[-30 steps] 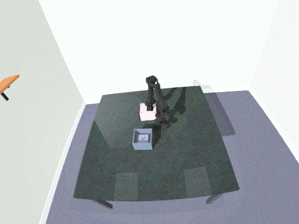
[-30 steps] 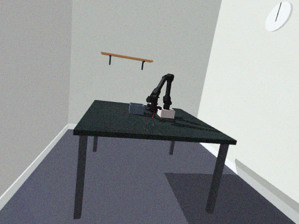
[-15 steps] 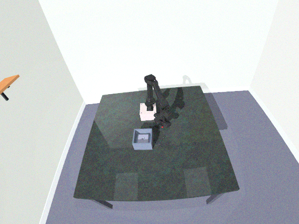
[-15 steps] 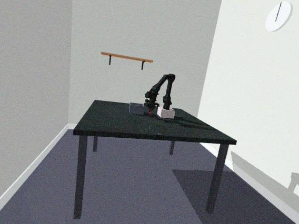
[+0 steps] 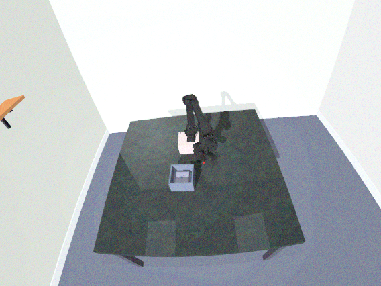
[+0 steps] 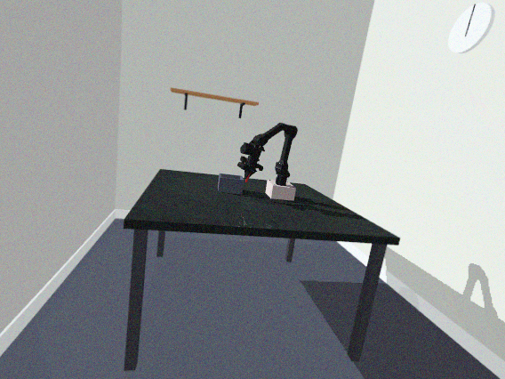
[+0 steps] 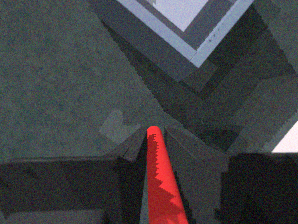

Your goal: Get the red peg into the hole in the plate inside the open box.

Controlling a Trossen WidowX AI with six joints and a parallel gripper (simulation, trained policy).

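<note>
The grey box is 140 mm to the right of my gripper tip, 90 mm below it and 90 mm ahead of it. The rest, counted from my gripper tip: red peg 20 mm above, 10 mm to the left, 10 mm behind.
</note>
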